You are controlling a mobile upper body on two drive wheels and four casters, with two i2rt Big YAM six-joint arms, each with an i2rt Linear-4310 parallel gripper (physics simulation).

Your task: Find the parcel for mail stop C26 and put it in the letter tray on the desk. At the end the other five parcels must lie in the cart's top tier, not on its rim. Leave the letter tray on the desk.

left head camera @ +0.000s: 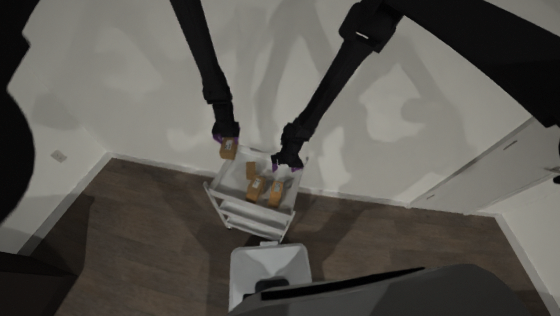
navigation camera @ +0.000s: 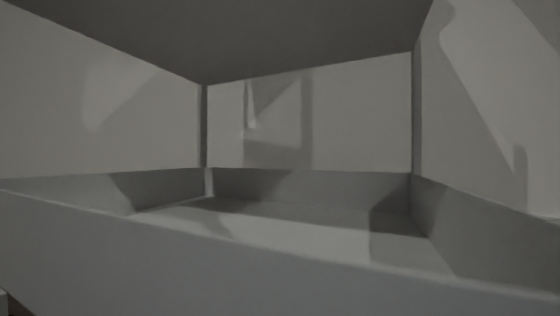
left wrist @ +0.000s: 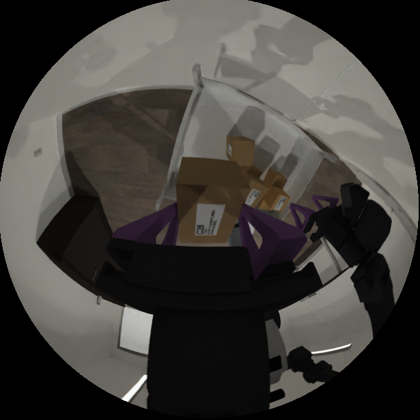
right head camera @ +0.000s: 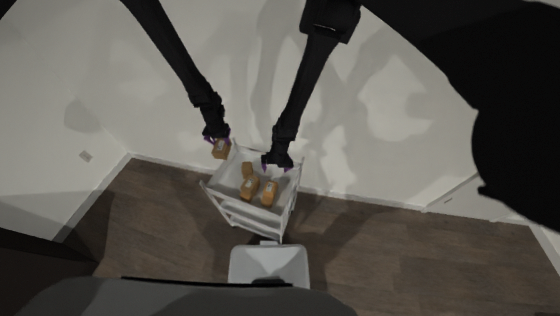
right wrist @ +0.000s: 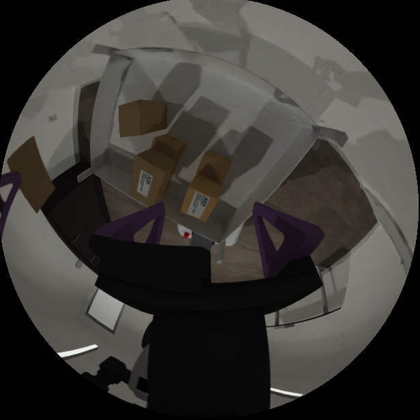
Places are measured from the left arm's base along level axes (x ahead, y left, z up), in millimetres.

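Where they show: left gripper, fingertip midpoint: (left head camera: 229, 144) (right head camera: 222, 145); right gripper, fingertip midpoint: (left head camera: 282, 171) (right head camera: 274, 171).
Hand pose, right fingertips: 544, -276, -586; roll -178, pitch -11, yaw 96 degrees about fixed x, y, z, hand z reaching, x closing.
Things, the pixels of their top centre, and the offset from my right fingertips, as dx, dy, dz. Level surfaces: height alone.
- brown parcel, middle of its top: (left head camera: 228, 142) (right head camera: 220, 143) +71, +245, +125
- cart's top tier, its level: dz -161
- parcel labelled A62, middle of its top: (left head camera: 277, 187) (right head camera: 269, 186) -51, +25, -59
- A26, middle of its top: (left head camera: 256, 183) (right head camera: 249, 182) -26, +125, -59
My left gripper (left head camera: 226, 140) (right head camera: 218, 138) (left wrist: 208, 206) is shut on a brown parcel (left head camera: 229, 150) (right head camera: 221, 151) (left wrist: 190, 200) (right wrist: 31, 175), above the cart's left edge. Its label looks like C28; the last character is small. My right gripper (left head camera: 285, 169) (right head camera: 276, 169) (left wrist: 302, 200) (right wrist: 208, 206) is open and empty above the cart's top tier (left head camera: 235, 175) (right head camera: 225, 172) (left wrist: 210, 125). In the tier lie a parcel labelled A62 (right wrist: 200, 197) (left head camera: 275, 194), one labelled A20 or A26 (right wrist: 152, 172) (left head camera: 255, 190), one with no readable label (right wrist: 142, 117) (left head camera: 251, 170), and boxes partly hidden behind the labelled two. The desk's letter tray is not identifiable.
A dark cabinet (left head camera: 35, 285) (left wrist: 80, 235) stands at the left. A white bin-shaped body (left head camera: 265, 255) (right head camera: 267, 255) is close in front of the cart. A wall stands behind the cart. The navigation camera shows a raised tier wall (navigation camera: 200, 270) up close.
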